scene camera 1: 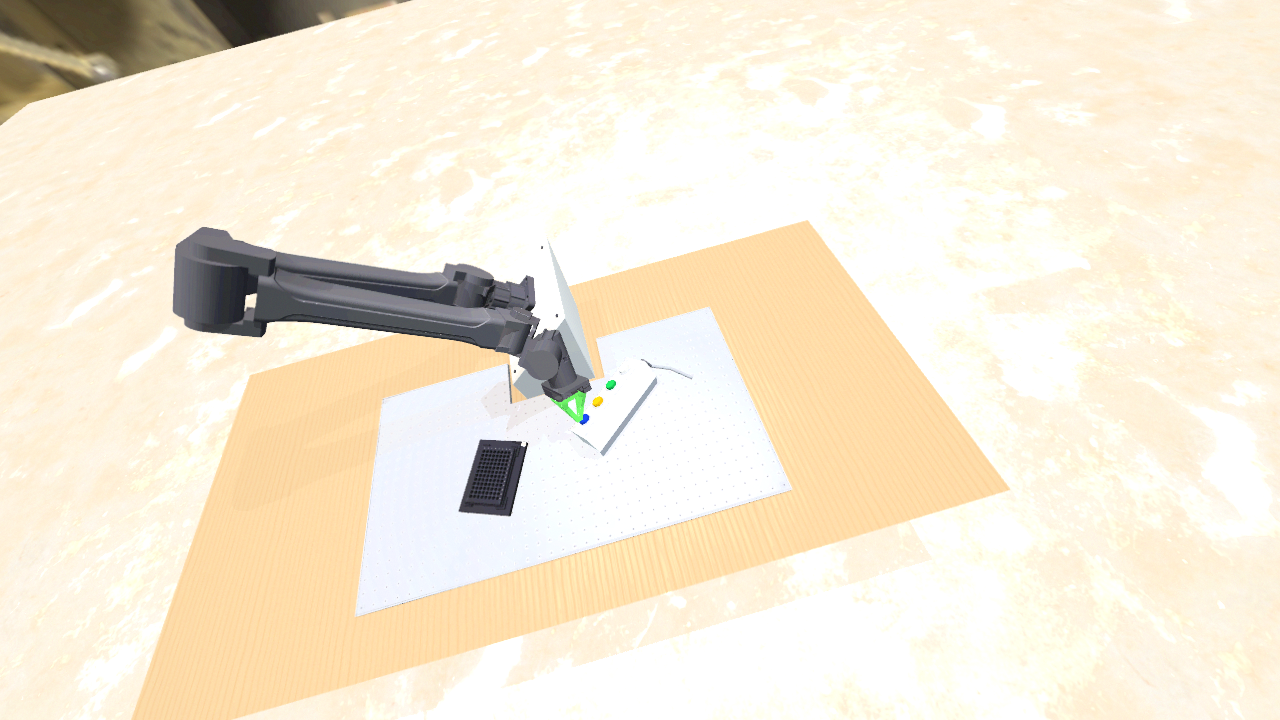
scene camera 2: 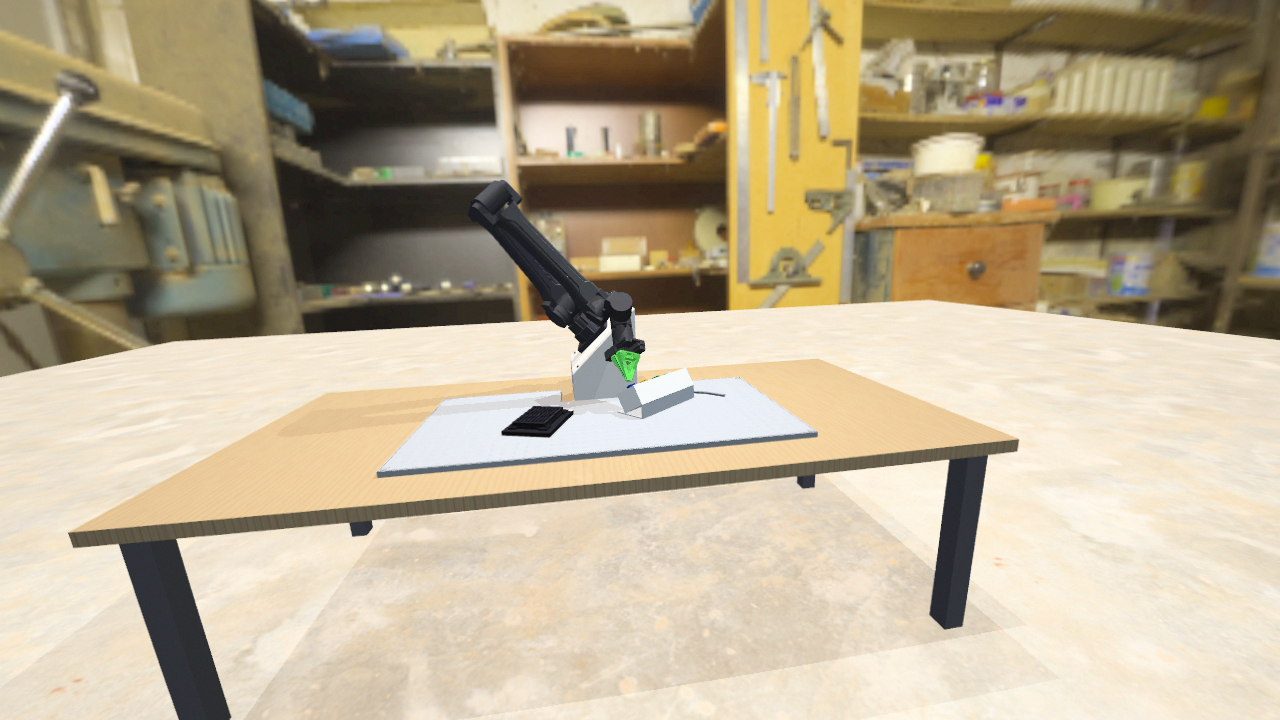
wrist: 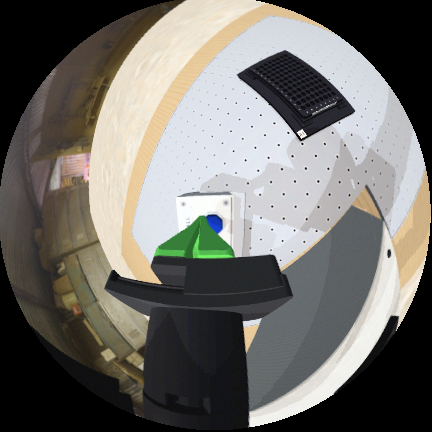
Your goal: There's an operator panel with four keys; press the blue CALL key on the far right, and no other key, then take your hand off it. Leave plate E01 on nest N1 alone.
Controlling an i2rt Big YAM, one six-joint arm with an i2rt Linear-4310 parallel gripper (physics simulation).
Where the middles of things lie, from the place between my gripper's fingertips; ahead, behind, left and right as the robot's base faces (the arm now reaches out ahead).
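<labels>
Black perforated tray (scene camera 1: 491,477) in sight together with my gripper; the gripper is 230 mm to the left of the tray, 60 mm short of it and 60 mm above it.
</labels>
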